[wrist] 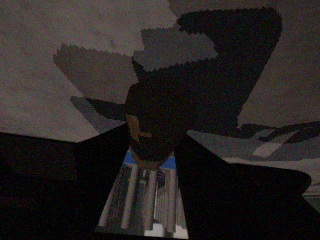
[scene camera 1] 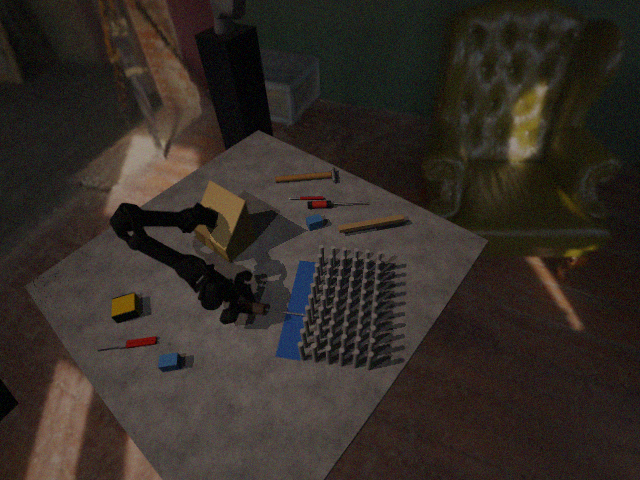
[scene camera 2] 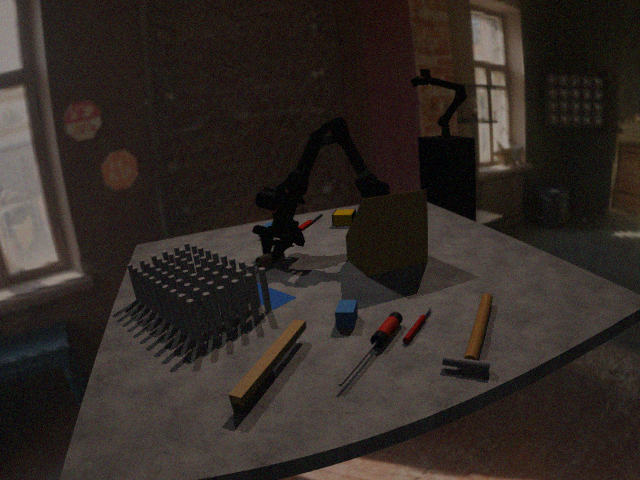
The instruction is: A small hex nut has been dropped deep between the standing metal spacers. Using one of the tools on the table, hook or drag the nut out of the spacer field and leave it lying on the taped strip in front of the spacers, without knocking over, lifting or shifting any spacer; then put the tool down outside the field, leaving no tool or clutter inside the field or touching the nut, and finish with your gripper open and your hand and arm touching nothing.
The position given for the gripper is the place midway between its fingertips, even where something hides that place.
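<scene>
Scene camera 2: the gripper (scene camera 2: 269, 261), a wooden bar (scene camera 2: 244, 396), a hammer (scene camera 2: 470, 361). Wrist view: the gripper (wrist: 154, 130), a brown-handled hook tool (wrist: 159, 111). Wrist view does not show the wooden bar, hidden by the gripper. Hammer out of frame in the wrist view. Scene camera 1: the gripper (scene camera 1: 254, 309), a blue taped strip (scene camera 1: 301, 289).
</scene>
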